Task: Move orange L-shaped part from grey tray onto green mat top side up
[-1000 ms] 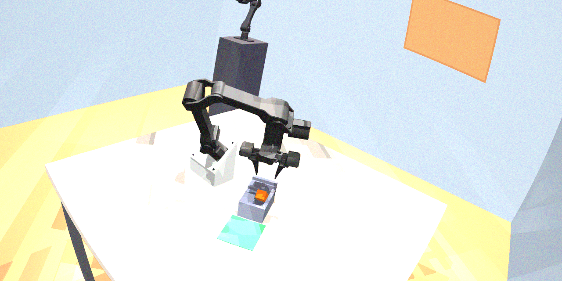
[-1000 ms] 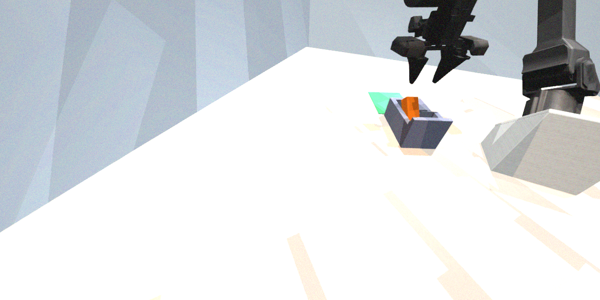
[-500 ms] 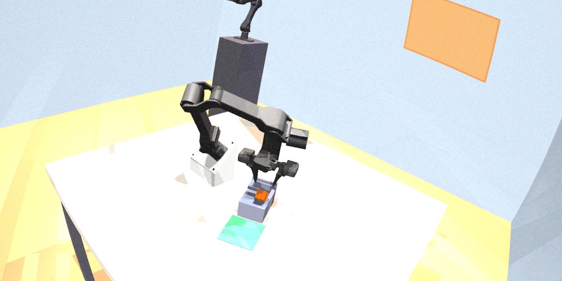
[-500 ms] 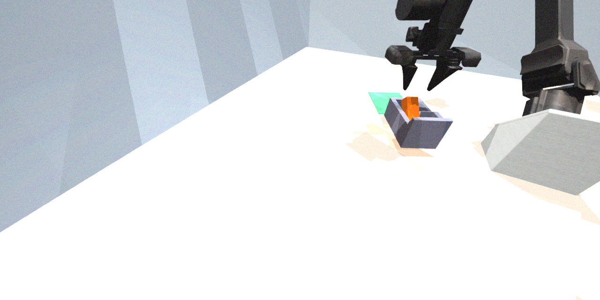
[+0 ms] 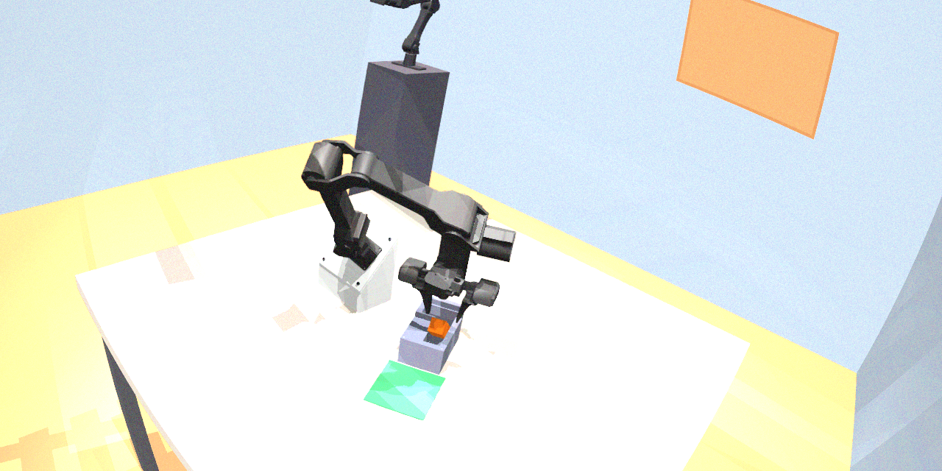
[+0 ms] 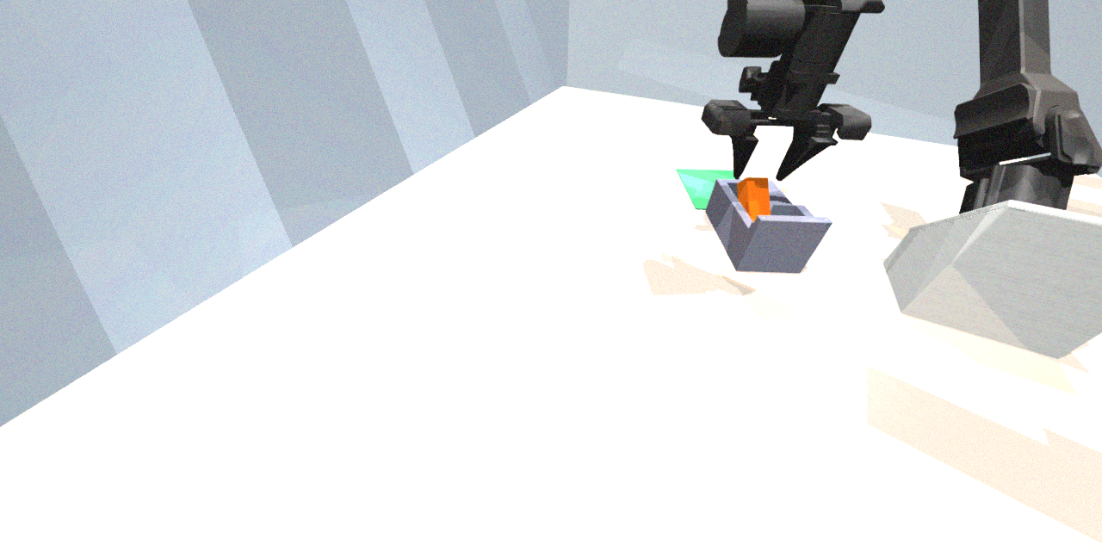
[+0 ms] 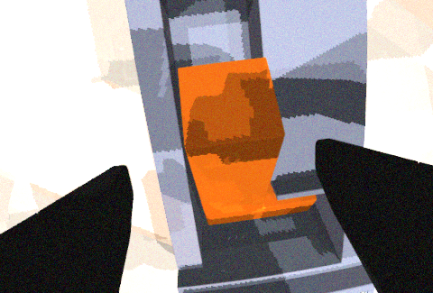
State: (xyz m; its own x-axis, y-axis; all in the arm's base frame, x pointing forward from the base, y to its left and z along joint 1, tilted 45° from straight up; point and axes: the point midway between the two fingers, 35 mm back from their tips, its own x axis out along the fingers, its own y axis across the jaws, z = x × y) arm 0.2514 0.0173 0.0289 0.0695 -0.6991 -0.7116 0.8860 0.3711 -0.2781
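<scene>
The orange L-shaped part is 6 cm below my gripper tip, 3 cm behind it and 2 cm to the left of it. Round my gripper tip: green mat: 14 cm to the right, 11 cm below, 5 cm ahead.
</scene>
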